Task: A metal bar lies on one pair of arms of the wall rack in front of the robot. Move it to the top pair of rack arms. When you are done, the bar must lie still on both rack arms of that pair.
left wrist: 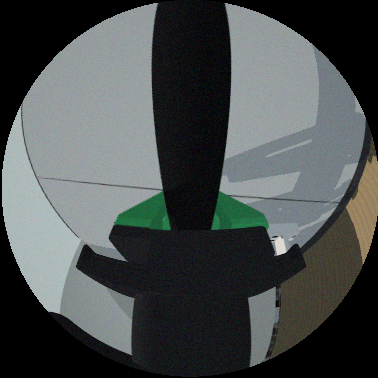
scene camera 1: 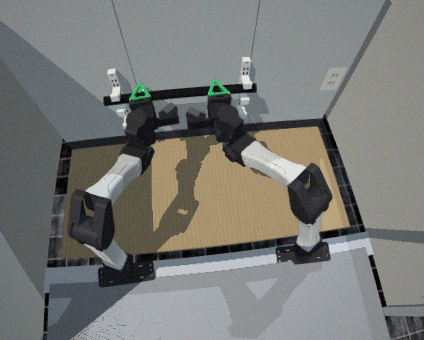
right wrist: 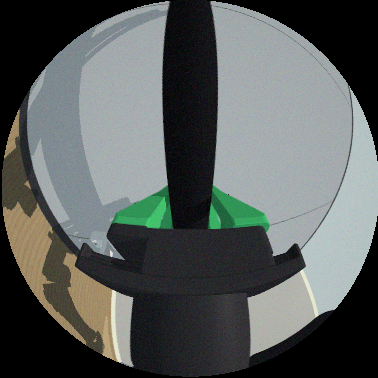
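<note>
The black metal bar (scene camera 1: 179, 93) (left wrist: 191, 100) (right wrist: 190, 100) runs across the front of the white wall rack, roughly level, with a slight tilt in the picture. The rack's left upright (scene camera 1: 112, 76) and right upright (scene camera 1: 245, 66) show above the bar near its ends, and white rack parts show below it. My left gripper (scene camera 1: 140, 92) (left wrist: 190, 187) is shut on the bar inward of its left end. My right gripper (scene camera 1: 218, 88) (right wrist: 190, 187) is shut on it inward of its right end. Whether the bar touches any rack arm is hard to tell.
Two thin dark lines run up the grey wall behind the rack. A white wall outlet (scene camera 1: 333, 79) is at the right. A tan ribbed surface (scene camera 1: 225, 200) with a dark tiled edge lies below the arms, with arm shadows on it. Side walls stand left and right.
</note>
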